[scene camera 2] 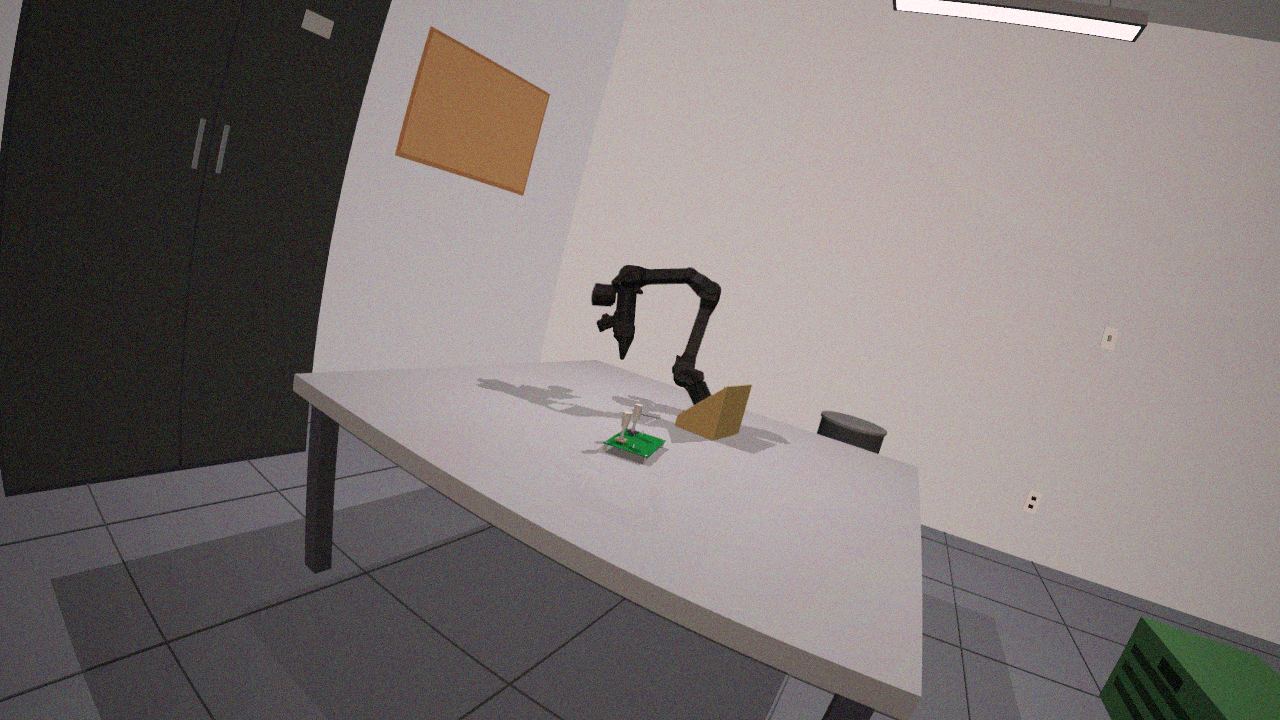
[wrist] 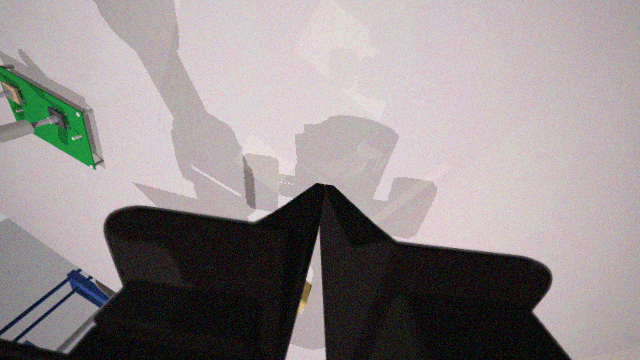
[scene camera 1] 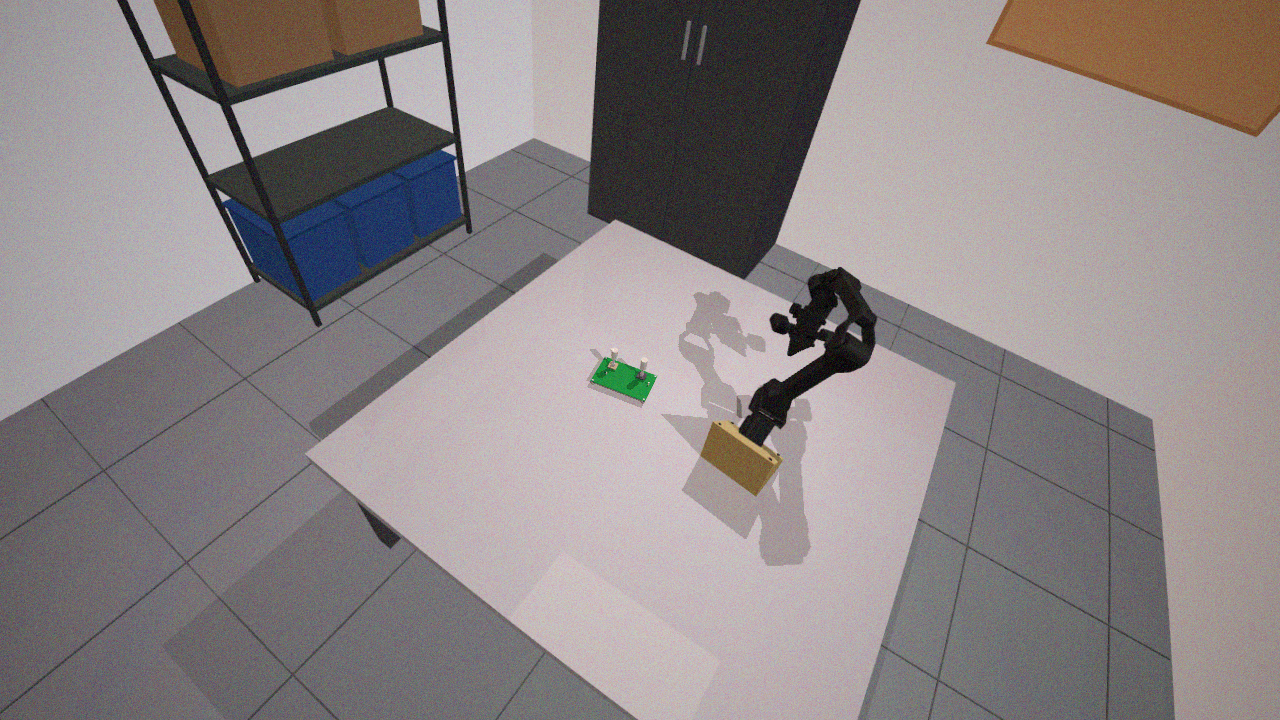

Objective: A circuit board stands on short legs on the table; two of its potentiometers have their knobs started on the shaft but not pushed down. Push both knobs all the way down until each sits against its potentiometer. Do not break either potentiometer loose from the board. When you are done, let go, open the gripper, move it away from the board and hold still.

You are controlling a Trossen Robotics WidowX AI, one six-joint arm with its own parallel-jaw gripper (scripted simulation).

Labels:
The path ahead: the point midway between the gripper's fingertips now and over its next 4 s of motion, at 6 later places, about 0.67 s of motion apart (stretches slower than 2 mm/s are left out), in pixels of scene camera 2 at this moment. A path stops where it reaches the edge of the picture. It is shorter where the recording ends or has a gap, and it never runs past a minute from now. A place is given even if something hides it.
My gripper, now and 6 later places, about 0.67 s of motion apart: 621,359; 597,371; 621,382; 641,395; 639,403; 639,404; 638,407

